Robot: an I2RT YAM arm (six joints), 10 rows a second.
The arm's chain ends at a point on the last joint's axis. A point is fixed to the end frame.
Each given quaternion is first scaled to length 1.
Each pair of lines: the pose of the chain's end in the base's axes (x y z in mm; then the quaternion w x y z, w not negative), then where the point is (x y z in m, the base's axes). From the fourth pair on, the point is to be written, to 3 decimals.
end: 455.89, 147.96, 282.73, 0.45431, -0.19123, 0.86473, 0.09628
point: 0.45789 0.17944 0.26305
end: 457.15, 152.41, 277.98, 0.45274, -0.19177, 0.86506, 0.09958
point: 0.45894 0.18399 0.25844
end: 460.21, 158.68, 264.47, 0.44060, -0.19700, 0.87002, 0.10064
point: 0.46118 0.19010 0.24462
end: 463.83, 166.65, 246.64, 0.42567, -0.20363, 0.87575, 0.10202
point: 0.464 0.198 0.226
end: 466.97, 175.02, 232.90, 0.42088, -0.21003, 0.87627, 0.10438
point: 0.466 0.206 0.213
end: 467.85, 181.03, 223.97, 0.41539, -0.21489, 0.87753, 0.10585
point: 0.467 0.212 0.204
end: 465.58, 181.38, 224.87, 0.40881, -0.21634, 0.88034, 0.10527
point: 0.464 0.212 0.204
